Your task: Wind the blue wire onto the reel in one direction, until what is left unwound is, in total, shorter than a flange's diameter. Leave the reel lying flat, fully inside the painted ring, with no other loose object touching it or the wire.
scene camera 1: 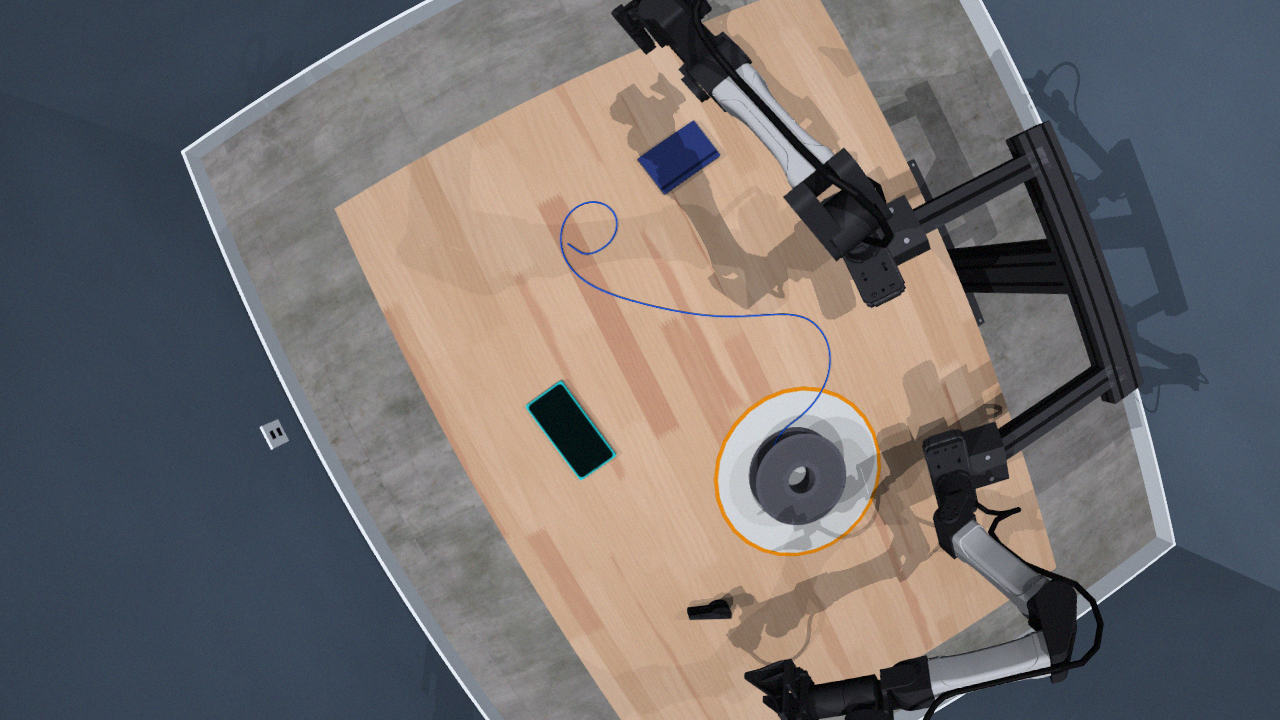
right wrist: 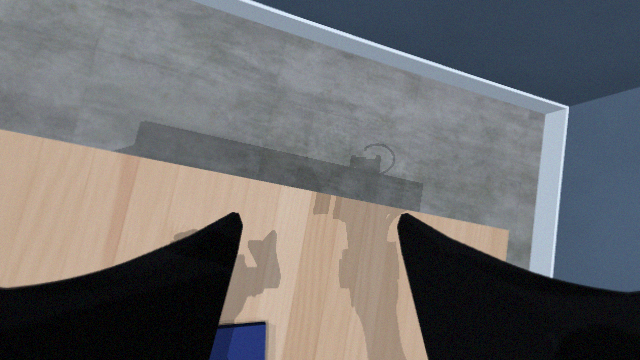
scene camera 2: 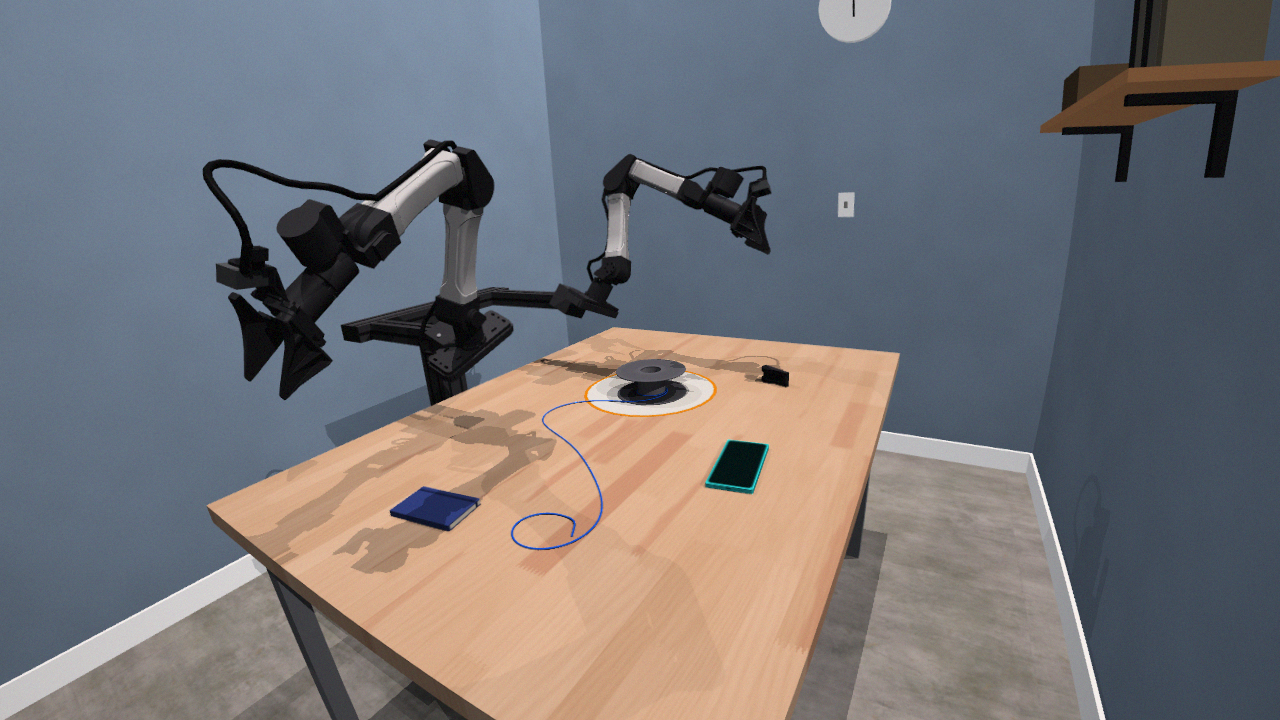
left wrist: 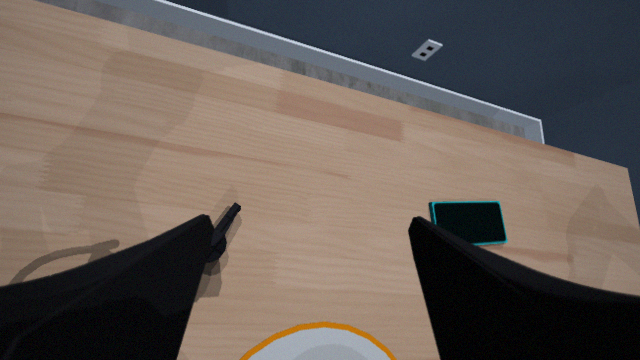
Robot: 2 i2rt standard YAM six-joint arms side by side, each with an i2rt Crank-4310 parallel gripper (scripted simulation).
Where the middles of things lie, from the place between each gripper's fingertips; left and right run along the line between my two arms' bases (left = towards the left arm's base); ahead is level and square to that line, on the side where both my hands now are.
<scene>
Now: left hand (scene camera 1: 753, 688) 340 mm above the dark grey reel (scene camera 1: 816, 495), 250 mm past it and 190 mm to the left of it. Also, from my left hand: black clip-like object (left wrist: 218, 244) (350 mm below, 30 mm ahead).
Now: the dark grey reel 8 cm ahead of my right hand (scene camera 2: 263, 388), 87 cm to the left of it and 27 cm below it. The rest, counted from my right hand: black clip-like object: 36 cm ahead, 106 cm to the left, 29 cm below.
</scene>
